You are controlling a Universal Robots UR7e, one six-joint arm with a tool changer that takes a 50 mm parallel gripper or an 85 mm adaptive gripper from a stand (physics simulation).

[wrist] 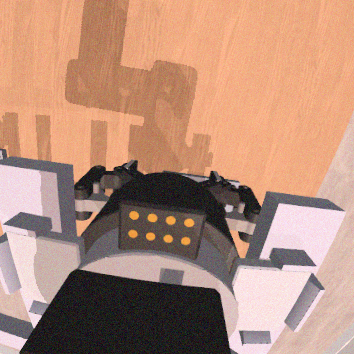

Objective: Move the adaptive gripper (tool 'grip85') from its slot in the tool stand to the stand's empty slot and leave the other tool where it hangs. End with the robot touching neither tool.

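Frame: origin at the arm's base, x ahead, y left, z up, level; centimetres.
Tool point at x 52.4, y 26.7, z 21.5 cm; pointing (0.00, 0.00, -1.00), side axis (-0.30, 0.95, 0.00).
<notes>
Offsets run from my tool point to a thing's top centre. "spot": to the spot under its first point. Level surfaces: height alone.
The adaptive gripper (173, 173) hangs between two pale holder brackets of its stand slot, the left bracket @[spot: dy -6.2, dx -1.9, dz -3.7 cm] (25, 187) and the right bracket @[spot: dy +4.1, dx -5.2, dz -3.7 cm] (305, 225). Its dark round body carries a block of orange contacts @[dy -1.1, dx -3.6, dz -2.1 cm] (161, 228). Its finger linkages show on both sides, spread apart, and it looks open, with no object visible between the fingers. The robot's black wrist part (130, 315) overlaps the near side of the tool's pale top disc. Whether the coupling faces touch is hidden. The other tool and the empty slot do not show clearly.
The wooden table top @[dz -31.9 cm] (260, 90) lies beyond the stand, with shadows of the arm and the stand on it. A pale grey surface (332, 185) runs along the right side. A small dark part shows at the left edge.
</notes>
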